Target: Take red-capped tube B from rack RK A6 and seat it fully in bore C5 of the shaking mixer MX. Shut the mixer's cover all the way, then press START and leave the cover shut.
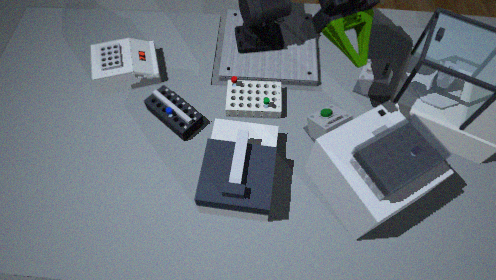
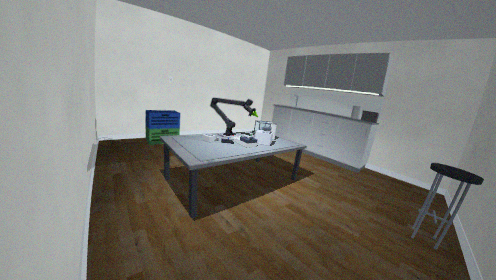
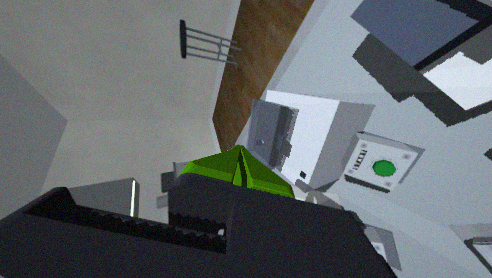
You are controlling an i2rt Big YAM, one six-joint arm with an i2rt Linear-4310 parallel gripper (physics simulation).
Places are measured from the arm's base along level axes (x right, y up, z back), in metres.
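Pixels of known places: gripper, fingertip midpoint: [image 1: 362,66] [image 2: 258,117] [image 3: 238,150]; arm's base at its link origin: [image 1: 259,40] [image 2: 228,134].
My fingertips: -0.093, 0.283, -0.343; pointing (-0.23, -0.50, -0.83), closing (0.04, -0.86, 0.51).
Observation:
Ahead of a thing's pixels: the offset from my fingertips to its top centre, as dx, dy, dz. "spot": to the spot under its first point.
The red-capped tube @[+0.175, -0.244, +0.193] [image 1: 234,79] stands at the back left corner of the white rack @[+0.133, -0.269, +0.157] [image 1: 252,114]. My gripper [image 1: 361,65] [image 2: 256,116] [image 3: 238,150] is shut and empty, raised above the table to the right of the rack, with its green fingertips together. A white machine @[-0.053, -0.109, -0.038] [image 1: 350,136] [image 3: 316,120] at the right has a dark see-through cover @[-0.075, -0.109, -0.091] [image 1: 395,160] [image 3: 270,127] lying over its top; a purple spot shows through it. A green button @[-0.011, -0.224, +0.066] [image 1: 326,112] [image 3: 384,168] sits on a small control box beside this machine. I cannot read the labels to confirm which machine is MX. Bore C5 cannot be made out.
A green-capped tube @[+0.110, -0.244, +0.124] [image 1: 266,101] stands in the same rack. A slate-covered device @[+0.188, -0.197, -0.019] [image 1: 215,170], a black rack @[+0.322, -0.251, +0.141] [image 1: 185,131] with a blue cap, and a white display block @[+0.433, -0.229, +0.290] [image 1: 145,66] are nearby. A framed glass chamber @[-0.270, -0.076, +0.096] [image 1: 457,74] and a second small control box @[spot: -0.132, -0.240, +0.150] [image 1: 367,79] are at the right.

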